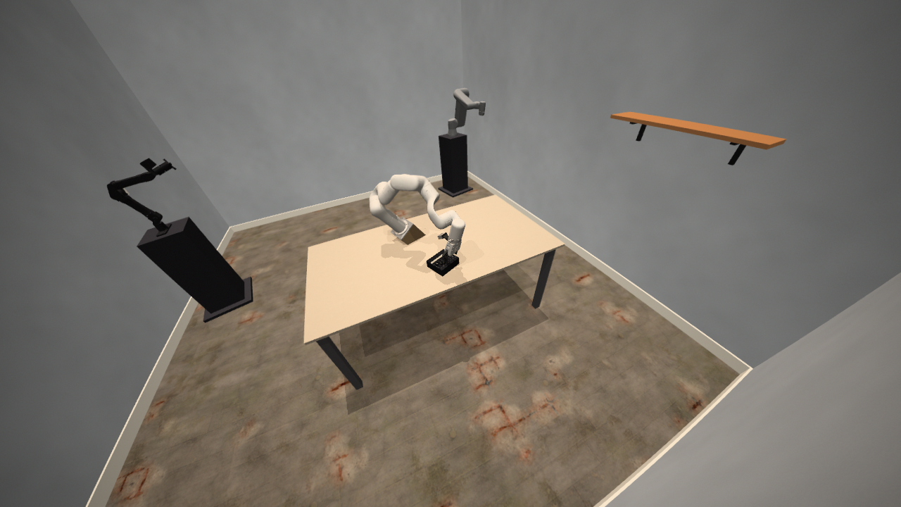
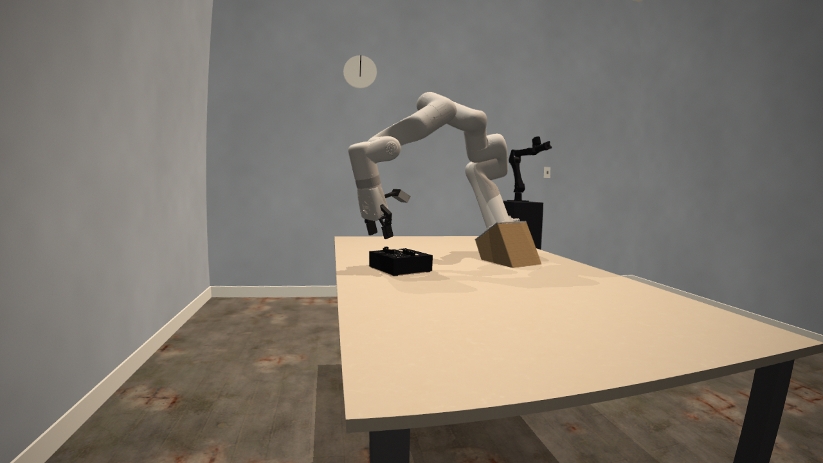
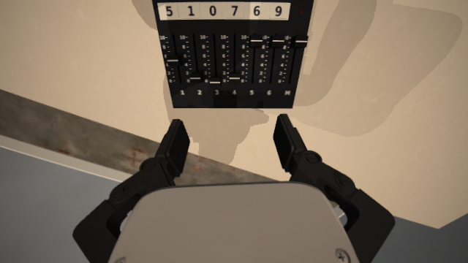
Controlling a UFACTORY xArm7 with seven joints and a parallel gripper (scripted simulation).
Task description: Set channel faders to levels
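My hand is 40 mm past the channel 4 fader cap and 60 mm above it. The rest, counted from my hand: channel 3 fader cap (30 mm behind, 30 mm to the right, 60 mm below); then channel 2 fader cap (30 mm behind, 50 mm to the right, 60 mm below); then channel 5 fader cap (80 mm behind, 10 mm to the left, 60 mm below).
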